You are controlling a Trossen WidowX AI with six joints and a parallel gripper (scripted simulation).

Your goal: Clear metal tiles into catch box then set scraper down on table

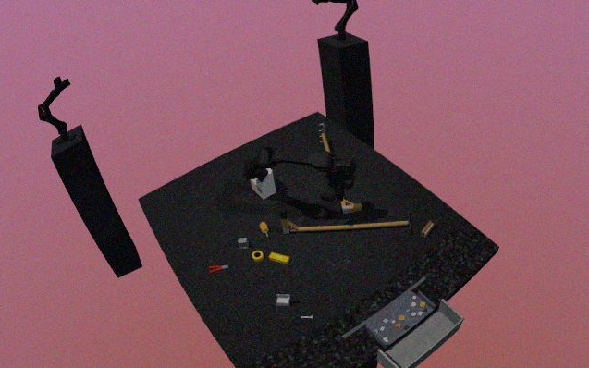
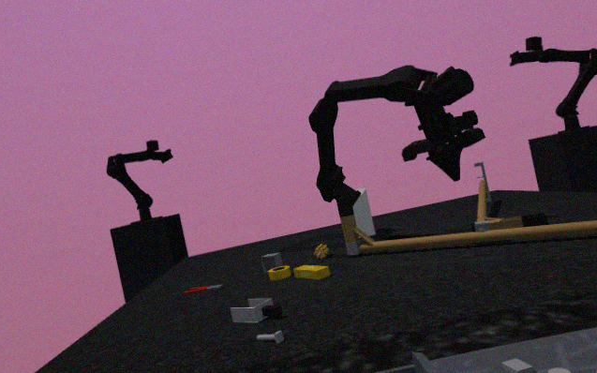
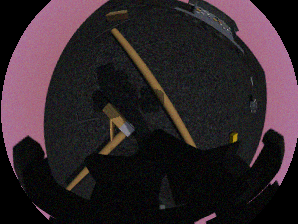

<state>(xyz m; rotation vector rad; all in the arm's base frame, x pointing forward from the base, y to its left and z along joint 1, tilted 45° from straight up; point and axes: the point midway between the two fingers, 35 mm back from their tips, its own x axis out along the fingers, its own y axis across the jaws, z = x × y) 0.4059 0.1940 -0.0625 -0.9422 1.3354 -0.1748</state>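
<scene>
The long scraper is 7 cm below my gripper tip, 6 cm ahead of it and 1 cm to the right of it. Also, from my gripper tip: wooden block 32 cm ahead, 28 cm to the left, 12 cm below; then yellow block 36 cm to the right, 12 cm below, 3 cm ahead; then yellow-handled screwdriver 32 cm to the right, 17 cm behind, 12 cm below.
</scene>
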